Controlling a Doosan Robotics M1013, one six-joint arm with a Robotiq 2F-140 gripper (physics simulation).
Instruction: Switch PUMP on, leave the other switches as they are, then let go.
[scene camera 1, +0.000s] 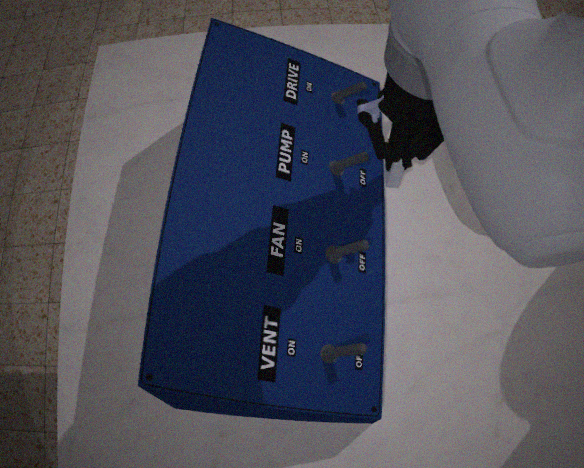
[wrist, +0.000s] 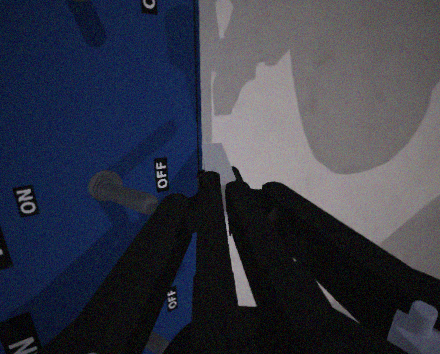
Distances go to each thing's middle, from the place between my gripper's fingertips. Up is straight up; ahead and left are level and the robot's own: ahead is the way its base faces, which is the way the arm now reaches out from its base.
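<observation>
Pump switch (wrist: 140, 201): my hand 60 mm short of it, 50 mm below it. Blue switch panel (scene camera 1: 247, 298): from my hand, 50 mm to the left, 150 mm ahead, 20 mm above.
</observation>
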